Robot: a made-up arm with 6 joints. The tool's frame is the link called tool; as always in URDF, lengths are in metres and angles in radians. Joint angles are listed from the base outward.
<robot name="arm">
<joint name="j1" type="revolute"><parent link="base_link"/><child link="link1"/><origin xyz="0 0 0.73" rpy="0 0 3.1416"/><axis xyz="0 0 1"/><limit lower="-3.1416" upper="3.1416"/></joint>
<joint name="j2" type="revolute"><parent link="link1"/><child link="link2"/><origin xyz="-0.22 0 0" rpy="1.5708 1.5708 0"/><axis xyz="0 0 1"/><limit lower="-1.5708" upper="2.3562"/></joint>
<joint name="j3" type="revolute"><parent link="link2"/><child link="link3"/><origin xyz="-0.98 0 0" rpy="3.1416 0 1.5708"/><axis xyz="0 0 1"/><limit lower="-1.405" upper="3.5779"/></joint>
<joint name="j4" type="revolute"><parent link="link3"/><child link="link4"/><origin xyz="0 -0.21 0" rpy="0 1.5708 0"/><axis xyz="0 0 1"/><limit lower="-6.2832" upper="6.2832"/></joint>
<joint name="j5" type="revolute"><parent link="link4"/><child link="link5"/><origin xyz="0 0 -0.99" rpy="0 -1.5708 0"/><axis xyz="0 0 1"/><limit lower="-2.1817" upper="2.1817"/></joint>
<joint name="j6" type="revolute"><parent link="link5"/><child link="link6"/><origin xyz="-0.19 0 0" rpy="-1.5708 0 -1.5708"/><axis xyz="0 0 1"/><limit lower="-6.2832" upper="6.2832"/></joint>
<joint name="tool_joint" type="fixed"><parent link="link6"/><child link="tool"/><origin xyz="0 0 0" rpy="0 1.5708 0"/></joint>
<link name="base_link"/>
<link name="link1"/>
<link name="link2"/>
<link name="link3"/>
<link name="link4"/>
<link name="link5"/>
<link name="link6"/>
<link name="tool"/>
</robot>
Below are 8 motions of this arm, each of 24 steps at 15 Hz.
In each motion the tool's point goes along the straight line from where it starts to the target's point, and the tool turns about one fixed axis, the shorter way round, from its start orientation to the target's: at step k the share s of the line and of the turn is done. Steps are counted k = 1, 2, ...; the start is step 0. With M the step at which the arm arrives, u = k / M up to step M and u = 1 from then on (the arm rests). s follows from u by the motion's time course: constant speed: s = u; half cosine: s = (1 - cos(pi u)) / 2; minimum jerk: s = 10 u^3 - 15 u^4 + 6 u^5.
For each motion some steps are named. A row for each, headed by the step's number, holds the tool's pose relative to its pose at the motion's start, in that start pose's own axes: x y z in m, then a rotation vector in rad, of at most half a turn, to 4 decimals.
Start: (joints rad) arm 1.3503 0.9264 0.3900 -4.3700 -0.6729 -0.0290
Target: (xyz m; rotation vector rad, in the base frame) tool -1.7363 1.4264 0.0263 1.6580 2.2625 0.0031
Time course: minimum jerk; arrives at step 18
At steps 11, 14, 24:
11: -1.3296 0.4303 1.1265 -0.9490 -0.3607 -0.7691
14: -1.7504 0.5664 1.4829 -1.2493 -0.4749 -1.0125
24: -1.8952 0.6133 1.6056 -1.3527 -0.5142 -1.0963

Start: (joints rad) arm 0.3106 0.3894 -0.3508 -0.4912 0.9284 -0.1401
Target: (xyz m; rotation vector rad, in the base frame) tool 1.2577 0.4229 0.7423 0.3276 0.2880 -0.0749
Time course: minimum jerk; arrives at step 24
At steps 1, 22, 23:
1: -0.0003 -0.0001 -0.0002 -0.0001 0.0003 -0.0001
22: -0.3664 -0.2038 -0.3006 -0.1737 0.3973 -0.1167
23: -0.3680 -0.2047 -0.3019 -0.1745 0.3991 -0.1173

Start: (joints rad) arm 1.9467 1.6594 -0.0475 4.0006 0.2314 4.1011
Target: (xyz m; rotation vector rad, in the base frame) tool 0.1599 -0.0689 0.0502 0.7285 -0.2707 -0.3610
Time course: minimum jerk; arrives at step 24
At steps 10, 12, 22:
10: -0.0592 0.4999 0.0759 -0.3600 -0.0550 0.4949
12: -0.0854 0.7211 0.1094 -0.5193 -0.0793 0.7139
22: -0.1700 1.4348 0.2178 -1.0332 -0.1579 1.4205

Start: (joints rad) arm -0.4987 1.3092 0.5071 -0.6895 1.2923 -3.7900
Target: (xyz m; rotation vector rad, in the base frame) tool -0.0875 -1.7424 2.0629 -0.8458 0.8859 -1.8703
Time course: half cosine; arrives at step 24
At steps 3, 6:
3: 0.0148 -0.0208 -0.0940 0.0282 0.0294 0.0028
6: 0.0571 -0.0800 -0.3618 0.1084 0.1130 0.0109

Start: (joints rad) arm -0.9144 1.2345 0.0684 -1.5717 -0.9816 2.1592
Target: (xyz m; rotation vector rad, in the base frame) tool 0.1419 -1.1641 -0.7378 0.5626 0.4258 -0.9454
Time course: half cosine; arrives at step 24
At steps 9, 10, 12, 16, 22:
9: -0.1089 -0.0360 -0.4099 0.1630 -0.1159 -0.3089
10: -0.1308 -0.0432 -0.4922 0.1958 -0.1392 -0.3709
12: -0.1765 -0.0582 -0.6640 0.2641 -0.1878 -0.5004
16: -0.2647 -0.0874 -0.9960 0.3962 -0.2817 -0.7506
22: -0.3469 -0.1145 -1.3054 0.5192 -0.3692 -0.9837

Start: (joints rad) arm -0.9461 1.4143 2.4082 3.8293 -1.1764 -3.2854
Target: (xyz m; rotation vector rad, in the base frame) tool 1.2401 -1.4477 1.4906 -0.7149 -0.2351 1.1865
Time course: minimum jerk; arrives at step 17
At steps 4, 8, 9, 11, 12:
4: -0.0417 0.0370 -0.0069 0.1438 0.0026 0.0992
8: -0.2096 0.1858 -0.0345 0.7220 0.0129 0.4982
9: -0.2614 0.2318 -0.0430 0.9006 0.0161 0.6214
11: -0.3580 0.3175 -0.0589 1.2336 0.0221 0.8512
12: -0.3978 0.3527 -0.0654 1.3705 0.0246 0.9456

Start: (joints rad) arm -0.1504 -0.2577 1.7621 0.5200 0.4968 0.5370
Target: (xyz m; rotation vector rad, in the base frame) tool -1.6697 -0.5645 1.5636 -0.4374 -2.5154 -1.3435
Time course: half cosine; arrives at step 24
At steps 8, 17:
8: -0.0624 -0.3815 0.0008 0.0029 0.0052 -0.0975
17: -0.2008 -1.2275 0.0026 0.0092 0.0167 -0.3138

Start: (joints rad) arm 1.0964 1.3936 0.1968 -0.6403 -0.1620 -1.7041
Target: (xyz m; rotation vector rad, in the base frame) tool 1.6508 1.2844 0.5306 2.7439 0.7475 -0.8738
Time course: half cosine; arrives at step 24
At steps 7, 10, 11, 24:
7: -0.1358 0.1509 0.0820 0.2334 0.1017 0.1374
10: -0.2573 0.2858 0.1553 0.4421 0.1926 0.2604
11: -0.3019 0.3353 0.1822 0.5186 0.2260 0.3054
24: -0.6944 0.7713 0.4191 1.1929 0.5198 0.7026

